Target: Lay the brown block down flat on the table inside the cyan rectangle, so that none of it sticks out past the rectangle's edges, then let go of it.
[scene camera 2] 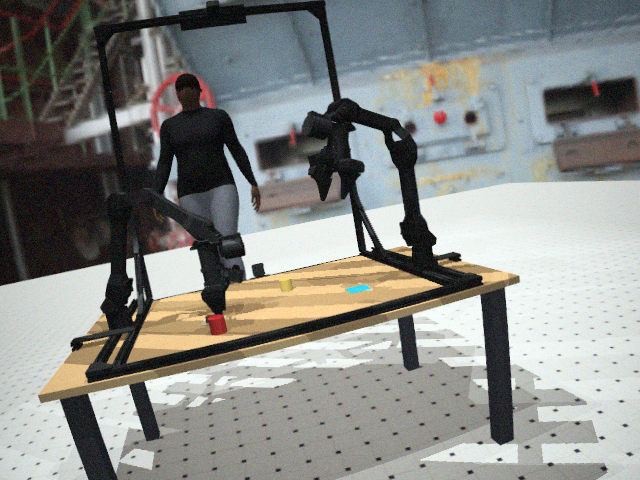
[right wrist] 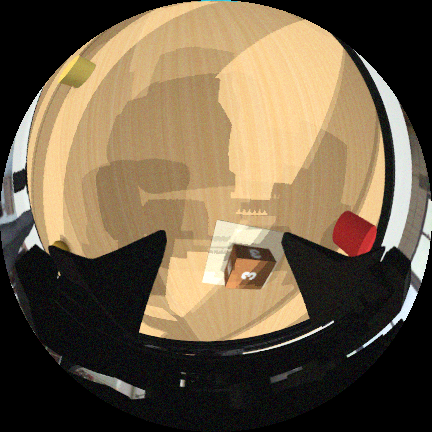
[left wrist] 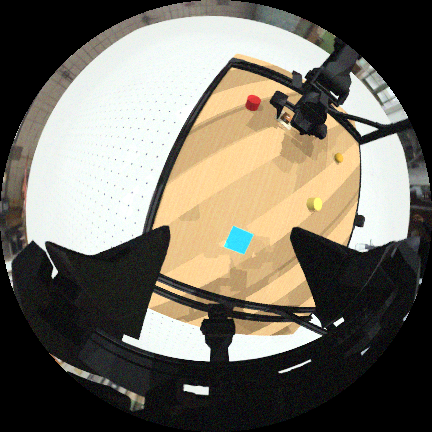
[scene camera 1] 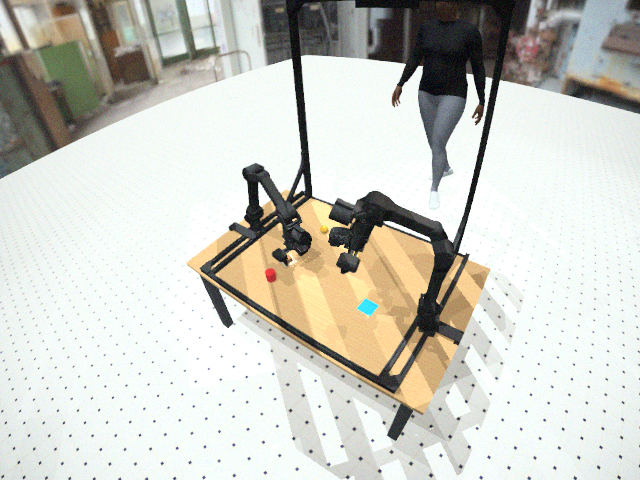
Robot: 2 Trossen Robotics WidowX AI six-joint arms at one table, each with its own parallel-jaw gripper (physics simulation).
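Places are measured from the left arm's base along level axes (x up, y right, z ahead), in metres.
Pixels of known places: left gripper, between the fingertips: (scene camera 2: 332, 200) (left wrist: 233, 232); right gripper, between the fingertips: (scene camera 2: 222, 314) (right wrist: 226, 237) (left wrist: 288, 125) (scene camera 1: 294, 260); left arm's base, origin of its link: (scene camera 2: 424, 263) (left wrist: 217, 310) (scene camera 1: 427, 325); right arm's base, origin of its link: (scene camera 2: 121, 327) (right wrist: 208, 353) (left wrist: 306, 88) (scene camera 1: 256, 228).
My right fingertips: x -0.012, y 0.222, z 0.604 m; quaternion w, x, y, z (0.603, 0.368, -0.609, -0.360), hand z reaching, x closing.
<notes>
For each thing: its top centre in the pictures, then the offset to it from my right fingertips. "pt": a spot on its surface instead.
- brown block, centre of its top: (right wrist: 250, 275) (left wrist: 287, 116) dy -0.004, dx +0.012, dz +0.033 m
- pale square, a spot on its surface: (right wrist: 214, 257) pt dy +0.017, dx -0.006, dz +0.016 m
- cyan rectangle, a spot on its surface: (left wrist: 238, 240) (scene camera 2: 358, 288) (scene camera 1: 368, 307) pt dy -0.170, dx -0.006, dz -0.368 m
- red cylinder, centre of its top: (right wrist: 366, 245) (scene camera 2: 215, 317) (left wrist: 253, 98) (scene camera 1: 269, 271) dy -0.124, dx +0.035, dz +0.062 m
- yellow cylinder, centre of its top: (left wrist: 317, 203) (scene camera 2: 284, 278) dy +0.065, dx +0.031, dz -0.257 m
- orange-yellow ball, centre of its top: (left wrist: 341, 156) (scene camera 1: 323, 226) dy +0.226, dx +0.032, dz -0.071 m
The brown block (right wrist: 247, 272) (left wrist: 286, 118), with white numerals on its faces, rests on a pale square (right wrist: 214, 257). My right gripper (right wrist: 226, 237) (scene camera 2: 214, 311) is open, low above the block; in the right wrist view the block shows between the fingers, nearer the finger on the right of the picture. Scene camera 2 does not show the block clearly. The cyan rectangle (scene camera 1: 367, 306) (scene camera 2: 358, 288) (left wrist: 238, 240) lies bare on the table; a sliver shows at the top of the right wrist view. My left gripper (left wrist: 233, 232) (scene camera 2: 334, 198) is open and empty, high above the table.
A red cylinder (scene camera 1: 270, 275) (scene camera 2: 217, 324) (left wrist: 253, 102) (right wrist: 354, 233) stands near the block. A yellow cylinder (scene camera 2: 285, 284) (left wrist: 314, 204) (right wrist: 77, 71) and an orange-yellow ball (scene camera 1: 324, 228) (left wrist: 338, 157) are toward the back. Black rails border the table, and a person stands behind it.
</notes>
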